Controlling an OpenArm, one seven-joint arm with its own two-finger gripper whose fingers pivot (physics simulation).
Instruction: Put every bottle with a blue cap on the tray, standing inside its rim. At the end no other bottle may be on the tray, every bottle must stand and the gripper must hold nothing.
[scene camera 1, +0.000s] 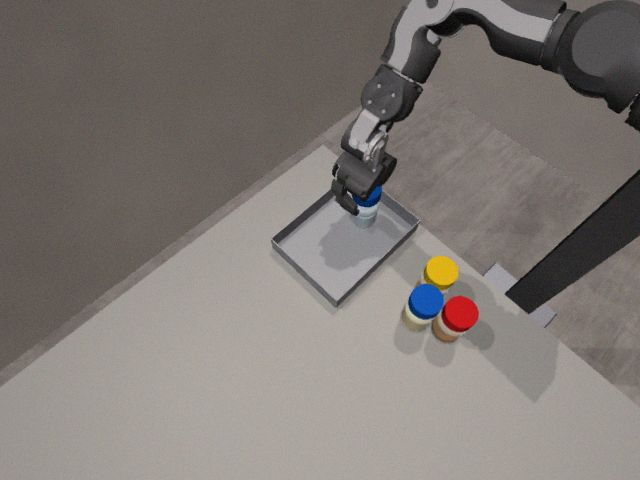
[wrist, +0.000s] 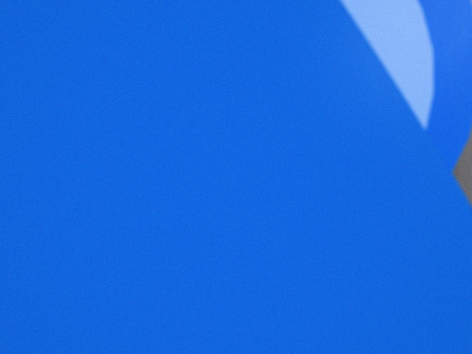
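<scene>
A clear bottle with a blue cap (scene camera 1: 366, 214) (wrist: 210, 190) is upright between the fingers of my gripper (scene camera 1: 363, 203), over the back part of the grey tray (scene camera 1: 308, 275). The gripper is shut on it; one finger is hidden. I cannot tell whether its base touches the tray floor. In the wrist view, blue fills most of the picture and hides the fingers. A second blue-capped bottle (scene camera 1: 424, 303), with pale yellow contents, stands on the table outside the tray, at the lower right of it in the scene view.
A yellow-capped bottle (scene camera 1: 440, 273) stands close behind the second blue-capped bottle. A red-capped bottle (scene camera 1: 456, 316) stands close to its right. The table edge (scene camera 1: 467, 272) runs behind these bottles. A dark post (scene camera 1: 573, 248) rises beyond that edge.
</scene>
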